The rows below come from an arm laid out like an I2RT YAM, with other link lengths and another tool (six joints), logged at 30 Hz.
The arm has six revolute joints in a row. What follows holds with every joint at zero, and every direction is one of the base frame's. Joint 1 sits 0.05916 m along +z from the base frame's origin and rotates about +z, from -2.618 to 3.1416 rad. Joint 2 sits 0.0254 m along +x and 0.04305 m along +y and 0.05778 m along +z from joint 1 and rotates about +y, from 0 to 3.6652 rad. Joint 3 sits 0.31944 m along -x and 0.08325 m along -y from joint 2 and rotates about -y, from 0 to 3.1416 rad. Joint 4 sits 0.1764 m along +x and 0.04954 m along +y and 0.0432 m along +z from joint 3 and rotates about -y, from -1.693 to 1.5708 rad. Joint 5 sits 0.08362 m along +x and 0.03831 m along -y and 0.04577 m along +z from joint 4 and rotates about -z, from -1.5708 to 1.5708 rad. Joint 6 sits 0.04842 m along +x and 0.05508 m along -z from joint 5 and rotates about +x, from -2.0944 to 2.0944 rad. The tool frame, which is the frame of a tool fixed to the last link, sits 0.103 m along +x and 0.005 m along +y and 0.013 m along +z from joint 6; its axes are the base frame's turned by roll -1.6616, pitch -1.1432 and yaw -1.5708 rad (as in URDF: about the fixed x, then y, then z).
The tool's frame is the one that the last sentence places.
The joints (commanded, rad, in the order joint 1, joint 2, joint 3, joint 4, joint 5, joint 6), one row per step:
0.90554 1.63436 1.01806 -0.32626 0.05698 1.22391
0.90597 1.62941 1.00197 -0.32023 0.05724 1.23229
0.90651 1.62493 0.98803 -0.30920 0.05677 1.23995
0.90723 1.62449 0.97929 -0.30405 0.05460 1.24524
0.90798 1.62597 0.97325 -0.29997 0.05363 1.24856
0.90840 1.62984 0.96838 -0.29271 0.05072 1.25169
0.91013 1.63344 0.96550 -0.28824 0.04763 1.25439
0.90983 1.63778 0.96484 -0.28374 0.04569 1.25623
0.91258 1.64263 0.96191 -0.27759 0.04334 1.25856
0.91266 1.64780 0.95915 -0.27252 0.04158 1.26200
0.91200 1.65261 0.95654 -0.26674 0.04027 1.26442
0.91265 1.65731 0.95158 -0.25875 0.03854 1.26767
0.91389 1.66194 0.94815 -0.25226 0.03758 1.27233
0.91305 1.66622 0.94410 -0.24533 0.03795 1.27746
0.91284 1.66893 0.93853 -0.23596 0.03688 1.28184
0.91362 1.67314 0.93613 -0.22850 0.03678 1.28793
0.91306 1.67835 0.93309 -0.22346 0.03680 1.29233
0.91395 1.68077 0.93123 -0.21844 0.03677 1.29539
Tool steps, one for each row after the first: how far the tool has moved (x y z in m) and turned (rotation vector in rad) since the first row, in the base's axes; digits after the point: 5 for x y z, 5 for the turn. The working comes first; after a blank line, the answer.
Tool pose at each row, in the base's axes (x y z in m, rotation vector in rad; the steps are taken from these numbers as rounded here):
0.25518 0.24732 0.17943 -2.43783 0.97994 -0.26911
0.25308 0.24470 0.17691 -2.43807 0.99091 -0.26394
0.25181 0.24338 0.17557 -2.43254 0.99826 -0.26016
0.25058 0.24267 0.17369 -2.43287 1.00345 -0.25390
0.24984 0.24234 0.17191 -2.43454 1.00705 -0.24993
0.24961 0.24295 0.17013 -2.43443 1.00921 -0.24431
0.24902 0.24387 0.16865 -2.43565 1.00935 -0.23807
0.24943 0.24469 0.16763 -2.43500 1.01105 -0.23478
0.24888 0.24608 0.16597 -2.43651 1.00975 -0.22939
0.24896 0.24661 0.16412 -2.43730 1.01377 -0.22479
0.24936 0.24705 0.16254 -2.43718 1.01733 -0.22181
0.24925 0.24765 0.16057 -2.43723 1.02003 -0.21749
0.24915 0.24840 0.15889 -2.43662 1.02397 -0.21334
0.24965 0.24840 0.15721 -2.43457 1.03162 -0.21139
0.24981 0.24869 0.15590 -2.43099 1.03600 -0.20847
0.25018 0.24956 0.15478 -2.42707 1.04167 -0.20560
0.25052 0.24961 0.15284 -2.42719 1.04864 -0.20296
0.25062 0.25022 0.15215 -2.42516 1.05076 -0.20146

-0.00210 -0.00262 -0.00252 -0.00075 0.00655 -0.00651
-0.00337 -0.00394 -0.00386 0.00383 0.00914 -0.01188
-0.00460 -0.00465 -0.00574 0.00454 0.01472 -0.01419
-0.00534 -0.00498 -0.00752 0.00363 0.01885 -0.01559
-0.00557 -0.00437 -0.00930 0.00513 0.02297 -0.01603
-0.00616 -0.00345 -0.01078 0.00610 0.02736 -0.01472
-0.00575 -0.00263 -0.01180 0.00740 0.02970 -0.01539
-0.00630 -0.00124 -0.01346 0.00813 0.03323 -0.01319
-0.00622 -0.00071 -0.01531 0.00807 0.03758 -0.01493
-0.00582 -0.00027 -0.01689 0.00837 0.04047 -0.01684
-0.00593 0.00033 -0.01886 0.00914 0.04400 -0.01786
-0.00603 0.00108 -0.02054 0.01016 0.04757 -0.01990
-0.00553 0.00108 -0.02222 0.01089 0.05036 -0.02517
-0.00537 0.00137 -0.02353 0.01400 0.05228 -0.02831
-0.00500 0.00224 -0.02465 0.01709 0.05444 -0.03241
-0.00466 0.00229 -0.02659 0.01624 0.05821 -0.03666
-0.00456 0.00290 -0.02728 0.01802 0.05910 -0.03823

